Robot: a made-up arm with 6 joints. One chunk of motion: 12 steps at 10 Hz.
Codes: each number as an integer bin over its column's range. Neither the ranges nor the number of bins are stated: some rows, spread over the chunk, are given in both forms.
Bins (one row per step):
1: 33 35 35 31 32 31
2: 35 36 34 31 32 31
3: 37 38 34 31 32 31
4: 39 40 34 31 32 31
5: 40 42 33 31 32 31
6: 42 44 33 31 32 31
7: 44 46 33 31 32 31
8: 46 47 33 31 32 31
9: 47 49 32 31 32 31
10: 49 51 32 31 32 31
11: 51 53 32 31 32 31
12: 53 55 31 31 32 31
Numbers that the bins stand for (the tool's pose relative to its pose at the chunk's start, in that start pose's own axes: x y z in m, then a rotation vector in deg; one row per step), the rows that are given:
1: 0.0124 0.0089 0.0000 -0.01 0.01 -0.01
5: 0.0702 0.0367 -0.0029 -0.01 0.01 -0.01
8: 0.1197 0.0565 -0.0029 -0.01 0.01 -0.01
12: 0.1775 0.0883 -0.0057 -0.01 0.01 -0.01
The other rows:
2: 0.0289 0.0129 -0.0014 -0.01 0.01 -0.01
3: 0.0454 0.0208 -0.0014 -0.01 0.01 -0.01
4: 0.0619 0.0287 -0.0014 -0.01 0.01 -0.01
6: 0.0867 0.0446 -0.0029 -0.01 0.01 -0.01
7: 0.1032 0.0525 -0.0029 -0.01 0.01 -0.01
9: 0.1279 0.0644 -0.0043 -0.01 0.01 -0.01
10: 0.1444 0.0724 -0.0043 -0.01 0.01 -0.01
11: 0.1610 0.0803 -0.0043 -0.01 0.01 -0.01

